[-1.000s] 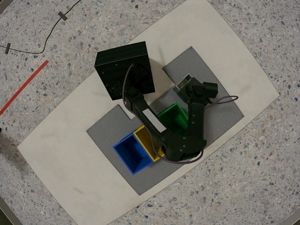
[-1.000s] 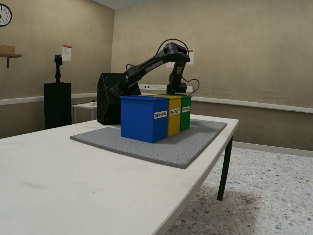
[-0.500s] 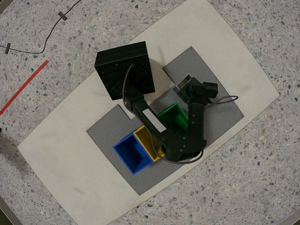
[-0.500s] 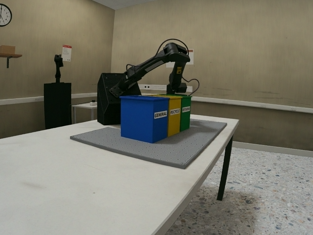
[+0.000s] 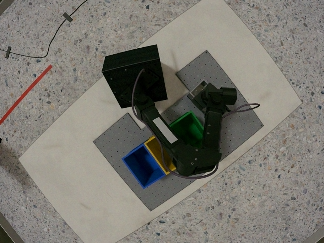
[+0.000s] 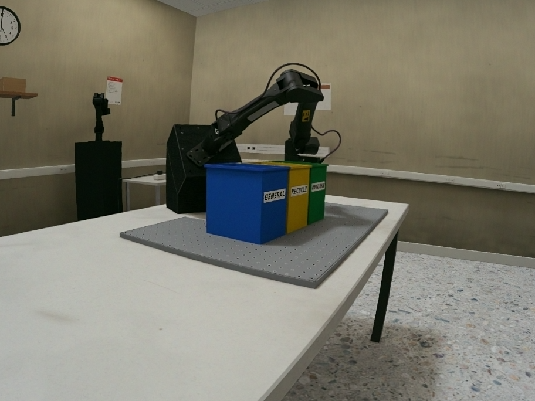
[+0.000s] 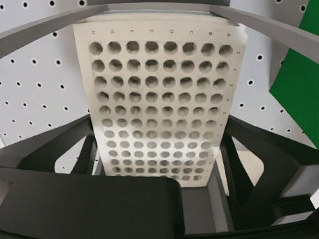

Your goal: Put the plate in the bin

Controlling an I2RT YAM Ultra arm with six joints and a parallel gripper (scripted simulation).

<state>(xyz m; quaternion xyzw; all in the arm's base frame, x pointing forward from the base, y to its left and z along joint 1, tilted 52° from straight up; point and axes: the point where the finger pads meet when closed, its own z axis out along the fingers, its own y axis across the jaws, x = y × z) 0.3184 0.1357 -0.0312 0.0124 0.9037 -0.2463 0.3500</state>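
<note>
Right now my hand is 19 cm to the left of the green returns bin, 3 cm below it and 2 cm short of it. Round my hand: yellow bin: 31 cm to the right, 3 cm behind, 3 cm above; then 96-well plate: right at my hand; then blue bin: 43 cm to the right, 8 cm behind, 3 cm above.
</note>
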